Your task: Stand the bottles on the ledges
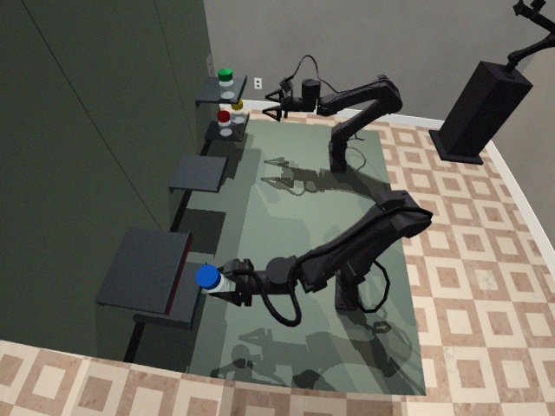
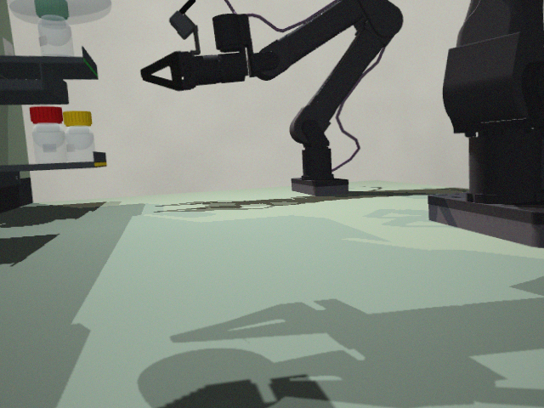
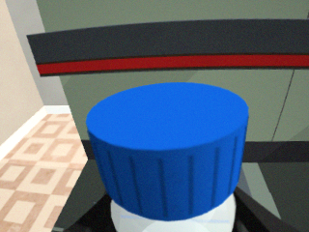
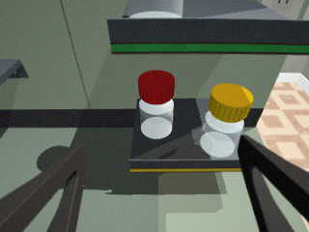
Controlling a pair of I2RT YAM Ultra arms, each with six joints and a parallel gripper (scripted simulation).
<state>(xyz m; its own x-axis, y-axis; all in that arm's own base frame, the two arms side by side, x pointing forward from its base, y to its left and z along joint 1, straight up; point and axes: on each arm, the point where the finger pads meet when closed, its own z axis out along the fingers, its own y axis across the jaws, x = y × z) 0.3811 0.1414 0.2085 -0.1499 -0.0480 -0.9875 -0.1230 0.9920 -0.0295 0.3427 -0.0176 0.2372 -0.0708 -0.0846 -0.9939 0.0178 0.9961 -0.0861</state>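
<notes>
Now: right hand 19 cm short of the red-capped bottle and 12 cm above it. The rest, counted from my right hand: blue-capped bottle 74 cm to the left, 5 cm ahead, 3 cm below; green-capped bottle 16 cm ahead, 7 cm above; yellow-capped bottle 15 cm ahead, 12 cm below, 10 cm to the right.
</notes>
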